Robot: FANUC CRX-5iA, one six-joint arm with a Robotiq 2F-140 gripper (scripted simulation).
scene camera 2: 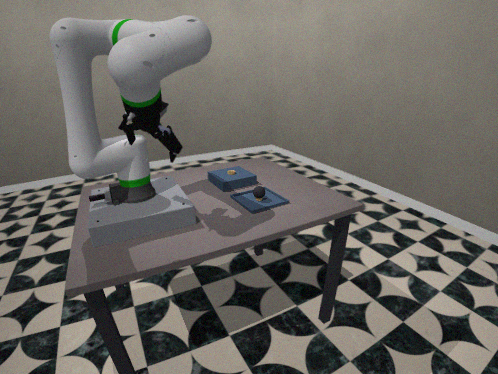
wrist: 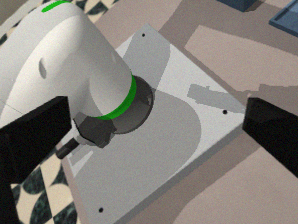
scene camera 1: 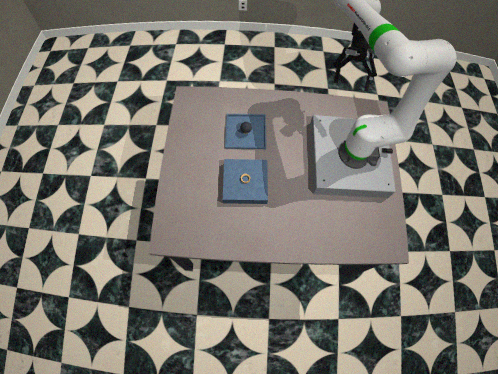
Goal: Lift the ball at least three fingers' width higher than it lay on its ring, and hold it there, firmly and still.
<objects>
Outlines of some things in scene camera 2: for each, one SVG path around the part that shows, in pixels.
My gripper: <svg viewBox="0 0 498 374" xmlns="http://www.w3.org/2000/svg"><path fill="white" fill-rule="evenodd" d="M125 112L119 129L126 133L129 144L132 145L136 140L134 130L145 129L142 131L147 131L147 133L158 139L170 151L170 162L173 163L176 158L174 154L180 153L182 145L172 132L171 126L163 127L161 125L160 113L146 121L132 119L132 123L127 125L128 115Z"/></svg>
A blue block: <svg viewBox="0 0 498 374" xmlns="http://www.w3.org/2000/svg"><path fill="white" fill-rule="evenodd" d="M257 175L240 166L209 171L208 180L224 192L257 184Z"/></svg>
</objects>
